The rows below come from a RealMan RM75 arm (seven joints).
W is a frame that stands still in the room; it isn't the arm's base.
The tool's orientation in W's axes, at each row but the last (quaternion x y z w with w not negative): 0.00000, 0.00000, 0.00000, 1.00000; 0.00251, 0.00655, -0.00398, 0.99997; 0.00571, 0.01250, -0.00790, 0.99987; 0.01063, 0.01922, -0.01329, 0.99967; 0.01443, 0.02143, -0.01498, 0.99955; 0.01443, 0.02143, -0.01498, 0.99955; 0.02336, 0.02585, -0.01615, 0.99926; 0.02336, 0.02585, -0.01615, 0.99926; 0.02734, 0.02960, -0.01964, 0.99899; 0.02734, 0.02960, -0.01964, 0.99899; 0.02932, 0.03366, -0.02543, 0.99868; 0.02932, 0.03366, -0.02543, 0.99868
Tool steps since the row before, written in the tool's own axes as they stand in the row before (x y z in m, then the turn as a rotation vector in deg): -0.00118, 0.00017, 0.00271, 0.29, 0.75, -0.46; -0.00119, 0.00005, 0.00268, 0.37, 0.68, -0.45; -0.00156, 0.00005, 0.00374, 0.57, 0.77, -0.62; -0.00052, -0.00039, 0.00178, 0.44, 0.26, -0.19; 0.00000, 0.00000, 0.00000, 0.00, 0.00, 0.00; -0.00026, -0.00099, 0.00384, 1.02, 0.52, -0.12; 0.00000, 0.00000, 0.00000, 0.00, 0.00, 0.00; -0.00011, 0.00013, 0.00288, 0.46, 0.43, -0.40; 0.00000, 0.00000, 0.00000, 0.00, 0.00, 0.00; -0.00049, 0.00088, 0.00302, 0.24, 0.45, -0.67; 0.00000, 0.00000, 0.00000, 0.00, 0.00, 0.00; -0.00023, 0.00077, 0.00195, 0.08, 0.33, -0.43
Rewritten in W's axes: -0.00118, 0.00017, 0.00271, 0.29, 0.75, -0.46; -0.00115, 0.00005, 0.00270, 0.37, 0.68, -0.45; -0.00147, 0.00003, 0.00378, 0.57, 0.77, -0.63; -0.00046, -0.00041, 0.00179, 0.44, 0.25, -0.20; 0.00000, 0.00000, 0.00000, 0.00, 0.00, 0.00; -0.00013, -0.00109, 0.00382, 1.03, 0.49, -0.15; 0.00000, 0.00000, 0.00000, 0.00, 0.00, 0.00; 0.00004, 0.00000, 0.00288, 0.45, 0.43, -0.40; 0.00000, 0.00000, 0.00000, 0.00, 0.00, 0.00; -0.00028, 0.00073, 0.00309, 0.22, 0.48, -0.66; 0.00000, 0.00000, 0.00000, 0.00, 0.00, 0.00; -0.00006, 0.00066, 0.00200, 0.07, 0.35, -0.42
